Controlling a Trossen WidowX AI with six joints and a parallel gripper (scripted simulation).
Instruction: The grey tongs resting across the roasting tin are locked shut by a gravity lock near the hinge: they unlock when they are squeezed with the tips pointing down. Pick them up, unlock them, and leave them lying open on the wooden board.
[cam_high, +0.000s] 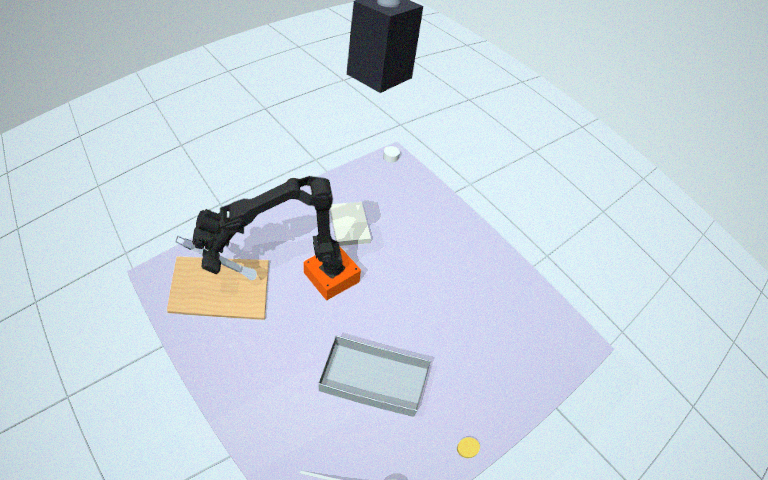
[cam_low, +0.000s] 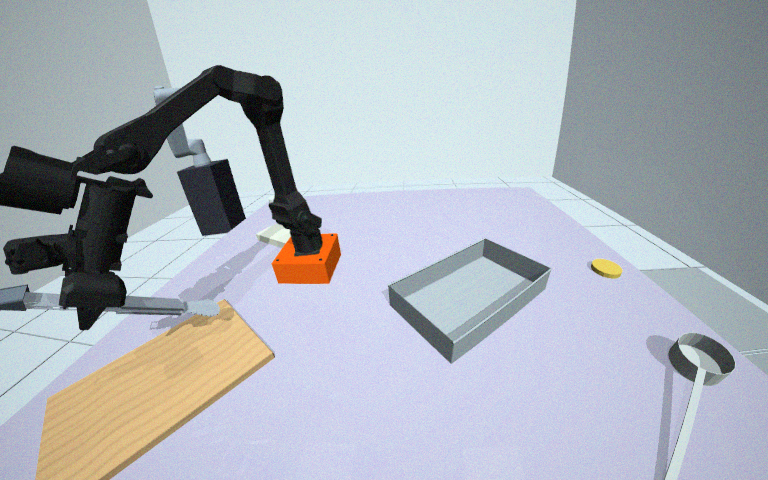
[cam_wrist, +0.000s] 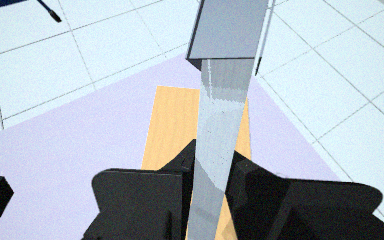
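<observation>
Right now the wooden board is 2 cm ahead of my gripper tip, 2 cm to the left of it and 16 cm below it. Round my gripper tip: white cylinder 4 cm behind, 96 cm to the left, 15 cm below; then cream block 12 cm ahead, 57 cm to the left, 15 cm below; then roasting tin 62 cm ahead, 17 cm to the left, 14 cm below.
</observation>
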